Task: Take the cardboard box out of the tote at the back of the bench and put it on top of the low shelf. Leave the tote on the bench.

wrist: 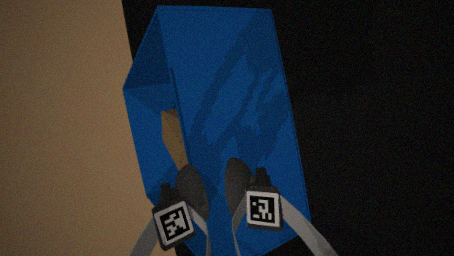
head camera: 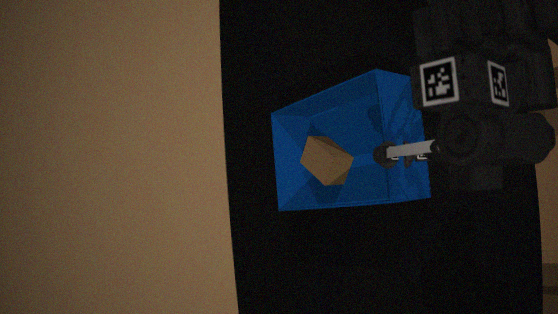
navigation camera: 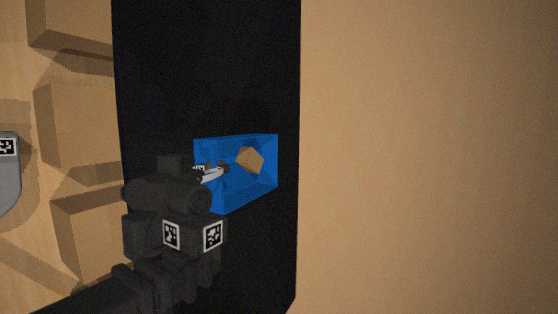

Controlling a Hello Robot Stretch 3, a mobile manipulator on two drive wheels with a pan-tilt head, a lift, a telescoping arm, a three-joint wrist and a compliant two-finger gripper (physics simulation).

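Frame: origin at the robot's base, x up, y back, z right, level; centimetres.
Seen in the pictures: gripper, fingertip midpoint: (head camera: 391, 155) (navigation camera: 218, 166).
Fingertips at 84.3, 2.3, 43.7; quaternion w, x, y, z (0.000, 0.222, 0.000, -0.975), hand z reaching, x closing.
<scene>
Pixels of each thing's top centre, then the offset from my fingertips to it, as dx, dy, dz. Level surfaces: height alone.
- blue tote at its top centre: (head camera: 321, 150) (navigation camera: 255, 168) +1.9, +1.7, +14.3
- black bench at its surface level: dx -8.1
- brown cardboard box at its top centre: (head camera: 316, 160) (navigation camera: 256, 161) -2.8, +0.3, +21.6
The blue tote (head camera: 284, 180) (navigation camera: 270, 175) (wrist: 230, 60) is held up over the black bench (head camera: 310, 265) (navigation camera: 200, 75) (wrist: 380, 150), its open top showing in the head view. The brown cardboard box (head camera: 325, 161) (navigation camera: 250, 160) (wrist: 171, 132) sits turned inside the tote, toward its far end; in the wrist view a strip of it shows past the rim. My gripper (head camera: 397, 154) (navigation camera: 215, 167) (wrist: 214, 180) is at the tote's near wall, fingers narrowly apart and shut on that wall, apart from the box. The exact contact is hard to see. I cannot make out the low shelf for certain.
A tan surface (head camera: 110, 150) (navigation camera: 425, 150) (wrist: 65, 150) lies beyond the bench's far edge. Several tan block shapes (navigation camera: 87, 125) stand on the near side, left in the navigation view. A grey part with a marker (navigation camera: 9, 175) is at that view's left edge.
</scene>
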